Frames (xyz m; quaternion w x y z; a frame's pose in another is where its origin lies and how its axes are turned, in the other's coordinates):
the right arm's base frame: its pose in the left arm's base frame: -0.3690 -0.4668 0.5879 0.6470 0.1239 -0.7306 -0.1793
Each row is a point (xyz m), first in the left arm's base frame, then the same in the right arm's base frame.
Working: the left arm's base frame: its pose in the right arm's base frame: -0.7713 0.1929 -0.2600 0.6470 -0.1239 0.7306 0.1793

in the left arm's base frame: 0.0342 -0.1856 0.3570
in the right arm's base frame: -0.3774 0.1775 -0.3478
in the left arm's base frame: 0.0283 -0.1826 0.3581
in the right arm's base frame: -0.3769 0.1804 -0.3418
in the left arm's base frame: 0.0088 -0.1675 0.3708
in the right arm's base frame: -0.3691 0.1984 -0.3222
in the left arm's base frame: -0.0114 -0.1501 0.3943
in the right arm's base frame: -0.3525 0.2231 -0.3028
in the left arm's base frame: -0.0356 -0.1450 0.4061
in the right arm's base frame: -0.3408 0.2314 -0.2794
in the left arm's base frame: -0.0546 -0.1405 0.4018
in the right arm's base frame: -0.3440 0.2327 -0.2598
